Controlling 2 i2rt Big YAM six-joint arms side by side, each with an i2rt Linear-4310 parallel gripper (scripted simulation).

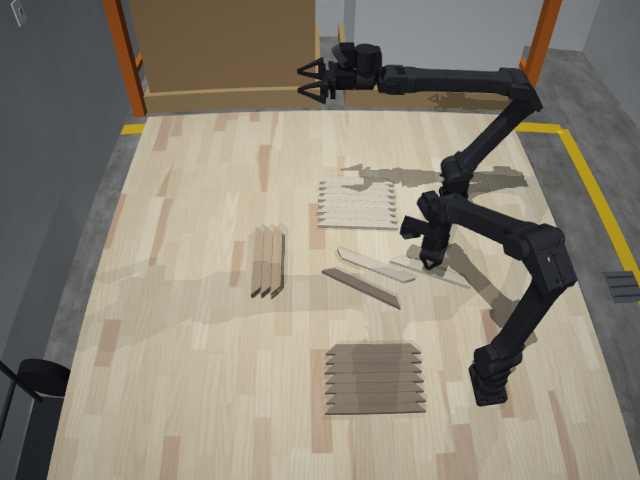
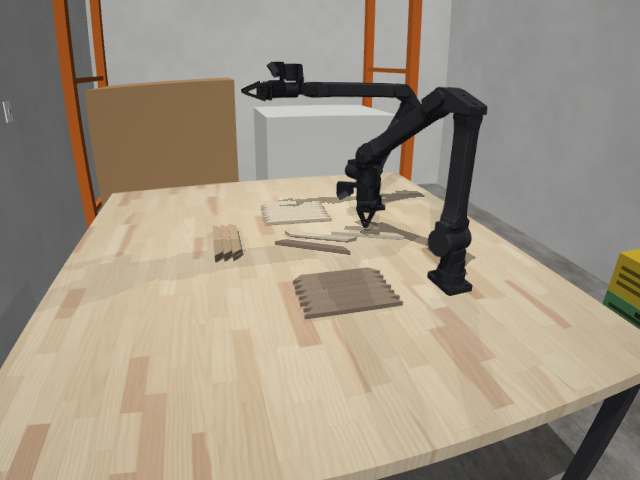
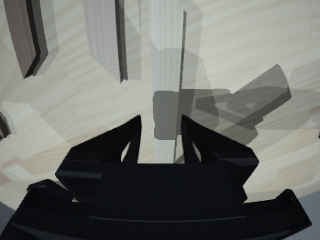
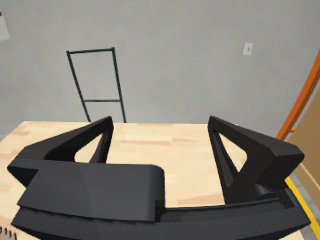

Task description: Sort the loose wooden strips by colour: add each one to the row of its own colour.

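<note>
You'd see my left gripper in the pictures, and my right gripper as well, which is also there in image 4. There's a dark brown strip in the pictures too.
</note>
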